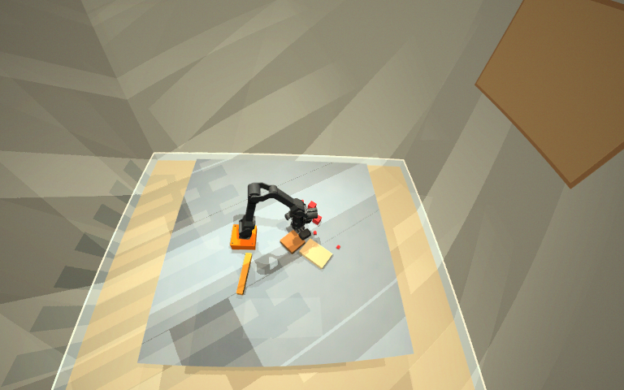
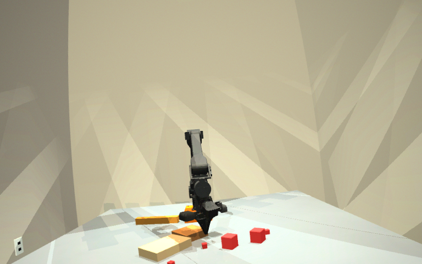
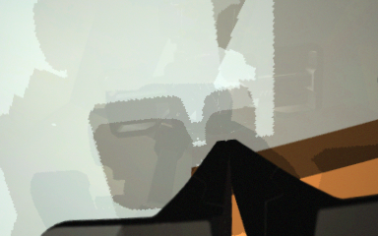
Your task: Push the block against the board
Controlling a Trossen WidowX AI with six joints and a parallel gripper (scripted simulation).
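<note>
My gripper tip is now 7 cm to the left of the square block and 2 cm past it. The rest, counted from my gripper tip: flat cream slab (13 cm to the right, 11 cm ahead); then long narrow yellow-orange board (28 cm to the right, 26 cm behind).
</note>
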